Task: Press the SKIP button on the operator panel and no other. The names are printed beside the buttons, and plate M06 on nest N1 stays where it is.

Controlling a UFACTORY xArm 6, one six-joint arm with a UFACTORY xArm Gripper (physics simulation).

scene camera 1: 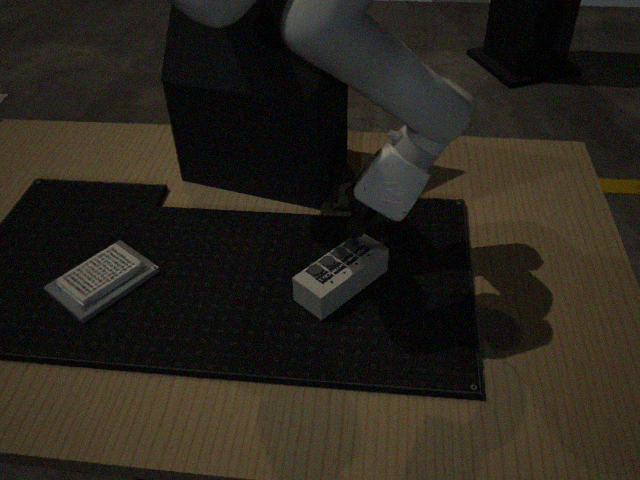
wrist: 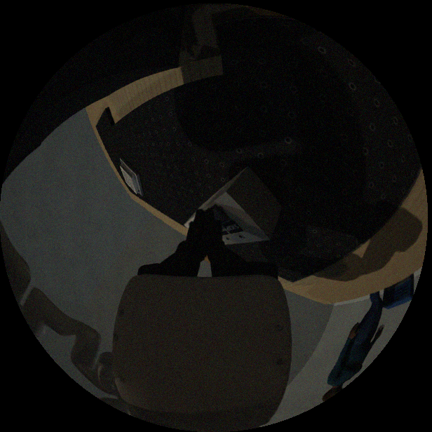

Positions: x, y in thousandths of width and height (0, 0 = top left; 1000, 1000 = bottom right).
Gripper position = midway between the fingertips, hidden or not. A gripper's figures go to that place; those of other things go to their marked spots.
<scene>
My gripper (scene camera 1: 548, 491): 1.08 m from the lens. A plate M06 (scene camera 1: 148, 580) is 1.15 m from the lens. An operator panel (scene camera 1: 504, 616) is 1.00 m from the lens. A nest N1 (scene camera 1: 96, 620): 1.16 m from the lens. The marked spots on the operator panel and the nest N1 are 0.45 m apart.
</scene>
